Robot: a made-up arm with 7 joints. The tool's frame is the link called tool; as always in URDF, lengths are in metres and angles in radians.
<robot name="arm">
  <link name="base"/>
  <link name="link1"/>
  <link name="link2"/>
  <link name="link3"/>
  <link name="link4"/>
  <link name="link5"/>
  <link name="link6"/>
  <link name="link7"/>
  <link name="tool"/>
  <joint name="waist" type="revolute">
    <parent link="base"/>
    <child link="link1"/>
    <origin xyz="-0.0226 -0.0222 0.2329"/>
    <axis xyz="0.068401 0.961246 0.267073"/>
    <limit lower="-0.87" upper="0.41"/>
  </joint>
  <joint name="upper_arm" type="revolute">
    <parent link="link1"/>
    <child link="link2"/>
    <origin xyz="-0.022 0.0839 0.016"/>
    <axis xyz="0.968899 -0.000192 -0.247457"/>
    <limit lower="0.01" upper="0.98"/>
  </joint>
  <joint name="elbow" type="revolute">
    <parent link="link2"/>
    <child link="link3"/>
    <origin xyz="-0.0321 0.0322 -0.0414"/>
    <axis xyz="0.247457 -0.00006 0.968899"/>
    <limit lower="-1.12" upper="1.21"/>
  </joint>
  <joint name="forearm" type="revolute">
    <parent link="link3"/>
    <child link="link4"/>
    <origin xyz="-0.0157 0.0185 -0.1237"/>
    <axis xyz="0.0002 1 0.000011"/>
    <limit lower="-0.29" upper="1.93"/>
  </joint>
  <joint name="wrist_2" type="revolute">
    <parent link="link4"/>
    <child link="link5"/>
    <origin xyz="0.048 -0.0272 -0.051"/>
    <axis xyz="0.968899 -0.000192 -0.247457"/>
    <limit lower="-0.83" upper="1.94"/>
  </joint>
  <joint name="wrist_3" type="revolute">
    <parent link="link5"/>
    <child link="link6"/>
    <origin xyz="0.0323 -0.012 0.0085"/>
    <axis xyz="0.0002 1 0.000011"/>
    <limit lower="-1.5" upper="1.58"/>
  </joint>
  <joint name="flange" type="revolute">
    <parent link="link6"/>
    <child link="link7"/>
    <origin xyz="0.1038 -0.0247 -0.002"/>
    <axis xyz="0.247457 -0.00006 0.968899"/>
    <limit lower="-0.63" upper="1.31"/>
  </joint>
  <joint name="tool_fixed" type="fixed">
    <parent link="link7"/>
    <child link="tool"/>
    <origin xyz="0.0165 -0.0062 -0.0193" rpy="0 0 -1.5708"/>
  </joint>
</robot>
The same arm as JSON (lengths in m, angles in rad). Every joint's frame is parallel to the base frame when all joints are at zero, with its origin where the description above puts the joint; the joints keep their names.
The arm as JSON. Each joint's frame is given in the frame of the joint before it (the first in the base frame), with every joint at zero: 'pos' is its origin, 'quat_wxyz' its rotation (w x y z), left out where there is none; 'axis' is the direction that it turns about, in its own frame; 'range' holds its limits. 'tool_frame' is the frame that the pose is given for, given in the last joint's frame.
{"length_unit": "m", "angle_unit": "rad", "joints": [
  {"joint": "waist", "pos": [-0.0226, -0.0222, 0.2329], "axis": [0.068403, 0.961235, 0.26711], "range": [-0.87, 0.41]},
  {"joint": "upper_arm", "pos": [-0.022, 0.0839, 0.016], "axis": [0.968889, -0.0002, -0.247497], "range": [0.01, 0.98]},
  {"joint": "elbow", "pos": [-0.0321, 0.0322, -0.0414], "axis": [0.247497, -0.0001, 0.968889], "range": [-1.12, 1.21]},
  {"joint": "forearm", "pos": [-0.0157, 0.0185, -0.1237], "axis": [0.0002, 1.0, 0.0], "range": [-0.29, 1.93]},
  {"joint": "wrist_2", "pos": [0.048, -0.0272, -0.051], "axis": [0.968889, -0.0002, -0.247497], "range": [-0.83, 1.94]},
  {"joint": "wrist_3", "pos": [0.0323, -0.012, 0.0085], "axis": [0.0002, 1.0, 0.0], "range": [-1.5, 1.58]},
  {"joint": "flange", "pos": [0.1038, -0.0247, -0.002], "axis": [0.247497, -0.0001, 0.968889], "range": [-0.63, 1.31]}
], "tool_frame": {"pos": [0.0165, -0.0062, -0.0193], "quat_wxyz": [0.707105, 0.0, 0.0, -0.707108]}}

